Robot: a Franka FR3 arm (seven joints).
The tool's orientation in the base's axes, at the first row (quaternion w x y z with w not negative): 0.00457, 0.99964, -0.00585, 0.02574
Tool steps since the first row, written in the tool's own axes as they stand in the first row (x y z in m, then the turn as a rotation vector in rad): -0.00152, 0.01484, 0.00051, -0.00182, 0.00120, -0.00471; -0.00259, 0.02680, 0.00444, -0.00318, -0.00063, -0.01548; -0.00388, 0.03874, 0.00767, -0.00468, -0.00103, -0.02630; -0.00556, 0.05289, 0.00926, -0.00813, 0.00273, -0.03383
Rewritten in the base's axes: -0.00167, -0.01483, -0.00046, -0.00207, -0.00113, 0.00462; -0.00268, -0.02681, -0.00433, -0.00396, 0.00081, 0.01529; -0.00394, -0.03876, -0.00752, -0.00601, 0.00133, 0.02601; -0.00571, -0.05291, -0.00907, -0.00989, -0.00232, 0.03339
